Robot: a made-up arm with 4 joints.
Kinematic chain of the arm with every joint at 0, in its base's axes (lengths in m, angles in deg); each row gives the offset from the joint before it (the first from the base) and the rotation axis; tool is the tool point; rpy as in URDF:
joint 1: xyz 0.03 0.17 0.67 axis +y
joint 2: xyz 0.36 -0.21 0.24 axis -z
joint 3: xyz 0 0.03 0.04 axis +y
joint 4: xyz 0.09 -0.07 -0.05 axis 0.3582 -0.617 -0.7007
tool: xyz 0 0 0.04 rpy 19.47 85.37 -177.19
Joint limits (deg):
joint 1: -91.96..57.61
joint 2: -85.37..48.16
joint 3: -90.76..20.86
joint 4: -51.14..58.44
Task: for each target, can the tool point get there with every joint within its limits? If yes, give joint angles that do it. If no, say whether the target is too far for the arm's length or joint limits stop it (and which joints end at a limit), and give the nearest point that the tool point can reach.
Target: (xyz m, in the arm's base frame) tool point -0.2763 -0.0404 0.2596
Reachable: no: joint limits stop it (at a limit: joint 1, joint 2, joint 3) | nearest point -0.3408 -0.0774 0.9916 | short by 0.736 m
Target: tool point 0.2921 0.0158 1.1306
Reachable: yes | joints -26.37 -59.74 -16.81 2.01
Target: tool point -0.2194 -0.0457 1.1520
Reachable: yes | joints -78.21 -42.19 -67.20 35.72
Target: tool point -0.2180 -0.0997 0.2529
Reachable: no: joint limits stop it (at a limit: joint 1, joint 2, joint 3, joint 4) | nearest point 0.4377 -0.1237 0.4492 | short by 0.685 m
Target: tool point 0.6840 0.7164 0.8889
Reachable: no: too far | nearest point 0.4967 0.0631 0.8262 | short by 0.683 m
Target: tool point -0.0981 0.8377 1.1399
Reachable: no: too far | nearest point -0.0966 0.0648 1.1342 | short by 0.773 m
